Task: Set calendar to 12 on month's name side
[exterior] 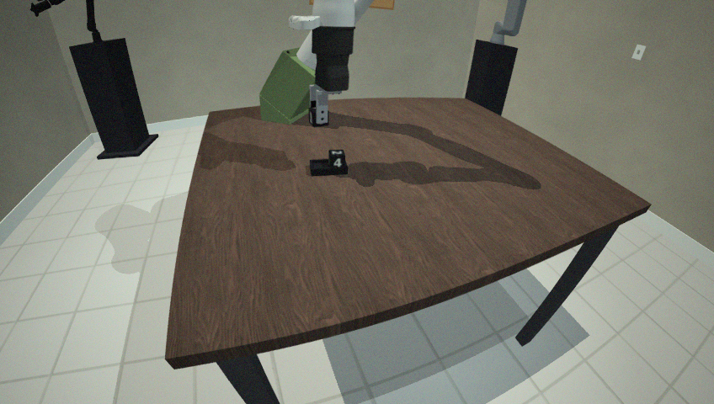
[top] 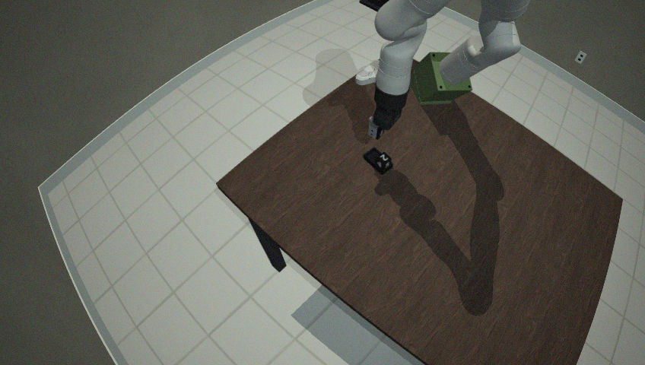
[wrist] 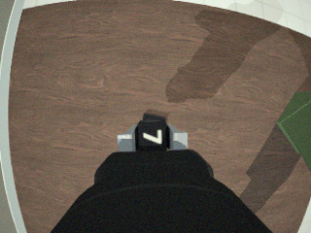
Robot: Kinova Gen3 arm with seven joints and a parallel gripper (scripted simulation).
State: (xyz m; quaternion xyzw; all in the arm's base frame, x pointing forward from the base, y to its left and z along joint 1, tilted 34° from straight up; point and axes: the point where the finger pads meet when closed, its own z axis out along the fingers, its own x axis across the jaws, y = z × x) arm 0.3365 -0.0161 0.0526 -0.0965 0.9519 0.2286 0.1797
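My gripper is now 13 cm above the black tray and 2 cm to the right of it.
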